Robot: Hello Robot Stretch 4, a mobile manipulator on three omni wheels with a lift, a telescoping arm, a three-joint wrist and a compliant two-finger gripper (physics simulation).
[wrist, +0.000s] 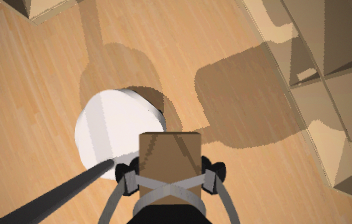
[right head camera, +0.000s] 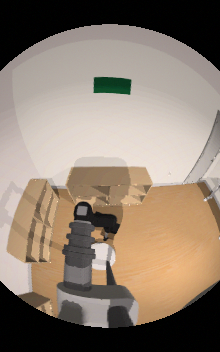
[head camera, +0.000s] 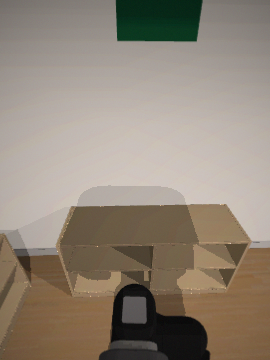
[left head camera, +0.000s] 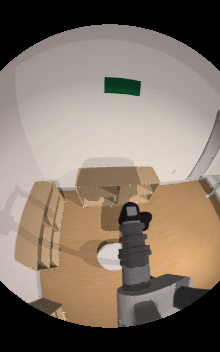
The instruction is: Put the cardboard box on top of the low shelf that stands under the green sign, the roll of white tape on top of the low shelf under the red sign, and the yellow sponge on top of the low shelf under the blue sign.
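The cardboard box is between the two fingertips of my gripper, which is shut on it. The green sign is high on the wall ahead. Under it stands the low shelf, a light wood unit with open compartments, partly in shadow. My gripper is in front of this shelf, apart from it. In the head camera view the wrist hides the gripper and the box. The white tape, the yellow sponge and the red and blue signs do not show.
Another low shelf stands along the left wall, and part of one more shelf shows at lower left. My round white base is on the wood floor below the arm.
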